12 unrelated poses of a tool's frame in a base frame.
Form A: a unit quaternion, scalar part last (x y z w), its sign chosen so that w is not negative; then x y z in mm.
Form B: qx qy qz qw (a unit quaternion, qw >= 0); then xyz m. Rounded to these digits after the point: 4 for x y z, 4 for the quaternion.
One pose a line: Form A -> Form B
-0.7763, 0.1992, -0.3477, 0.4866, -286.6, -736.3, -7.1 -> -0.7763, 0.1992, -0.3477, 0.4866, -0.2866, -0.7363, -0.0071
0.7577, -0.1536, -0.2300, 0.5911, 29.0, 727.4, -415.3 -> 0.7577, -0.1536, -0.2300, 0.5911, 0.0290, 0.7274, -0.4153
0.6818, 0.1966, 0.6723, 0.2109, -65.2, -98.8, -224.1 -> 0.6818, 0.1966, 0.6723, 0.2109, -0.0652, -0.0988, -0.2241
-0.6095, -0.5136, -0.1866, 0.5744, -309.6, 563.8, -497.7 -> -0.6095, -0.5136, -0.1866, 0.5744, -0.3096, 0.5638, -0.4977
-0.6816, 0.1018, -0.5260, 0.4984, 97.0, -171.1, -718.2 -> -0.6816, 0.1018, -0.5260, 0.4984, 0.0970, -0.1711, -0.7182
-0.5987, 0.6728, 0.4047, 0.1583, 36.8, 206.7, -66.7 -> -0.5987, 0.6728, 0.4047, 0.1583, 0.0368, 0.2067, -0.0667
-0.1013, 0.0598, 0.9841, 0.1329, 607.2, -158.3, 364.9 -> -0.1013, 0.0598, 0.9841, 0.1329, 0.6072, -0.1583, 0.3649
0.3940, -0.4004, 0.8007, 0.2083, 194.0, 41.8, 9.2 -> 0.3940, -0.4004, 0.8007, 0.2083, 0.1940, 0.0418, 0.0092
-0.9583, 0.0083, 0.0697, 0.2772, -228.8, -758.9, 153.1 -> -0.9583, 0.0083, 0.0697, 0.2772, -0.2288, -0.7589, 0.1531
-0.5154, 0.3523, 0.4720, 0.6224, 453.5, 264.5, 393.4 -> -0.5154, 0.3523, 0.4720, 0.6224, 0.4535, 0.2645, 0.3934
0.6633, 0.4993, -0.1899, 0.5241, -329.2, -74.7, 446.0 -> 0.6633, 0.4993, -0.1899, 0.5241, -0.3292, -0.0747, 0.4460
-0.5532, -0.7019, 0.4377, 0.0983, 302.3, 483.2, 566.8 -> -0.5532, -0.7019, 0.4377, 0.0983, 0.3023, 0.4832, 0.5668
